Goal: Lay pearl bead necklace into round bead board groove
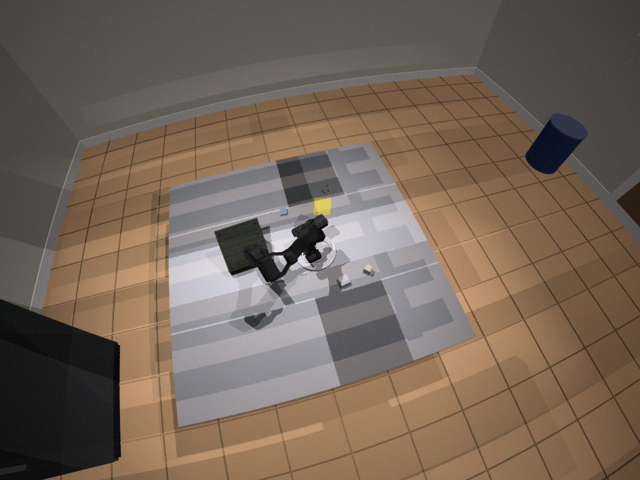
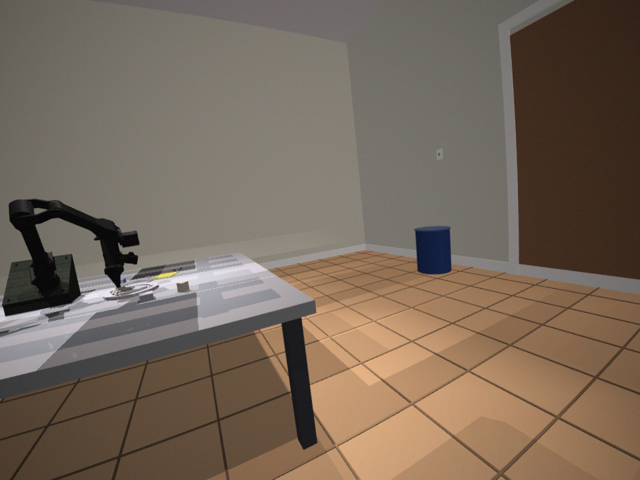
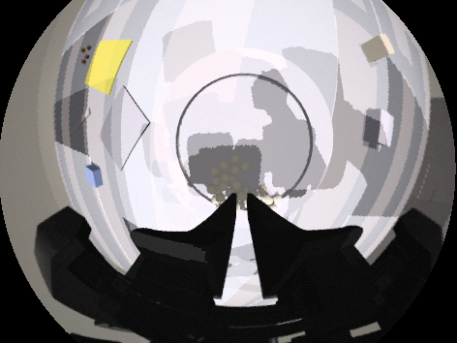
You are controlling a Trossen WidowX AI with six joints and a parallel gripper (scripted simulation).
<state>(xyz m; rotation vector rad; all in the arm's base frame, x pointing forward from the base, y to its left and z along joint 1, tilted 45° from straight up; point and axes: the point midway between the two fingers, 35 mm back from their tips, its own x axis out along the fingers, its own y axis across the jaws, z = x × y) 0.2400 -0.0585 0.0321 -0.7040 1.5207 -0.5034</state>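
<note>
Now: the round bead board 4 cm ahead of my gripper tip and 2 cm below it. From my gripper tip the other things lie so: grey card (18 cm to the left, 5 cm ahead, 3 cm below); then blue block (29 cm to the left, 4 cm behind, 2 cm below); then white block (19 cm to the right, 11 cm ahead, 2 cm below).
</note>
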